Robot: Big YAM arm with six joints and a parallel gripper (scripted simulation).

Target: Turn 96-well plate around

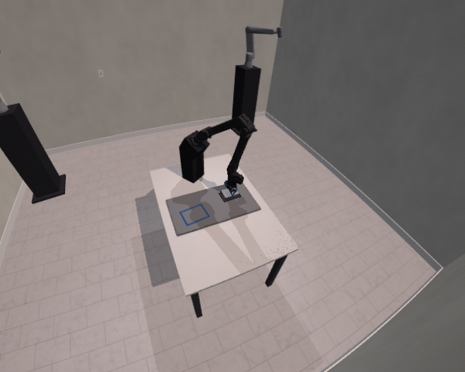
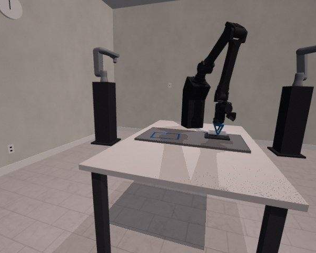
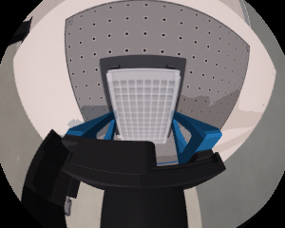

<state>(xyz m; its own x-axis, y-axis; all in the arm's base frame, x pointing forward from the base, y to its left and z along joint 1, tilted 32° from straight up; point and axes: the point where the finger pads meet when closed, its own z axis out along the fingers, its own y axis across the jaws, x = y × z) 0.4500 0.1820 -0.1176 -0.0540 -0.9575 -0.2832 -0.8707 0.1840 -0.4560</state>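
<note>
My hand is 30 mm above the dark plate nest N1. The rest, counted from my hand: 96-well plate 10 mm below.
</note>
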